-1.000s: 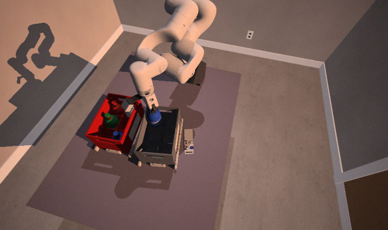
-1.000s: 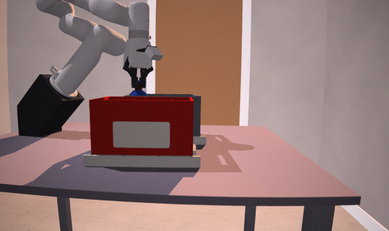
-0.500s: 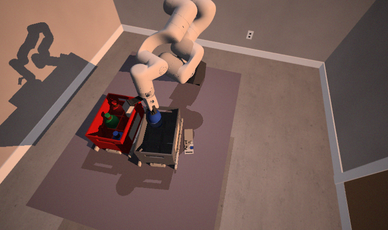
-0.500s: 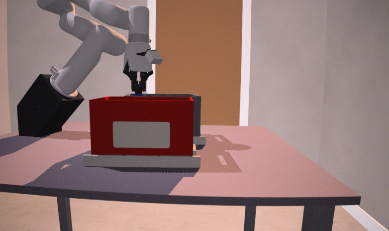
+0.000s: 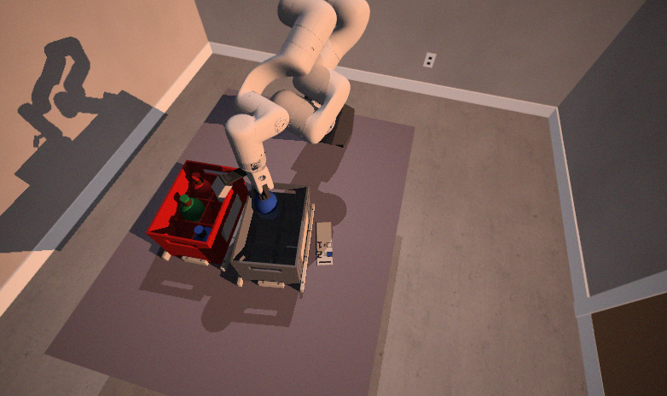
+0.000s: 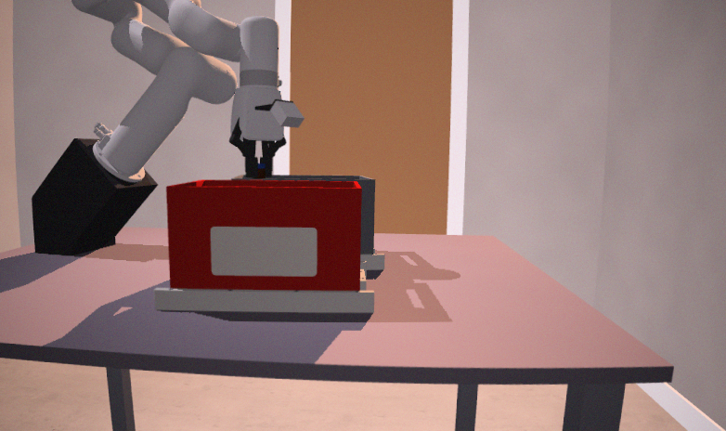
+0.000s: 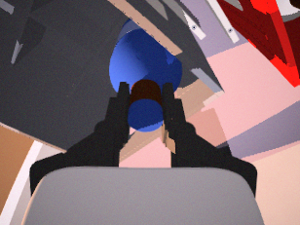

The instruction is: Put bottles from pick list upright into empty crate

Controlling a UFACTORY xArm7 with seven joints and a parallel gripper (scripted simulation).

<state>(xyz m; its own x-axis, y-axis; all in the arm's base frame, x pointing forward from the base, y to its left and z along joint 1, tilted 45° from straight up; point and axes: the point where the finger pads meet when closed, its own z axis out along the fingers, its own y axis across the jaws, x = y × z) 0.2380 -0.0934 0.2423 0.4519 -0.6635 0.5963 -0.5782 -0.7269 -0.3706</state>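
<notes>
Now: hand 110 mm above the grey crate, 90 mm short of it and 40 mm to the right of it. Round my hand: red bottle (230 mm to the right, 110 mm below, 60 mm behind); white bottle (150 mm to the right, 110 mm below, 50 mm behind); red crate (200 mm to the right, 110 mm below, 30 mm ahead).
</notes>
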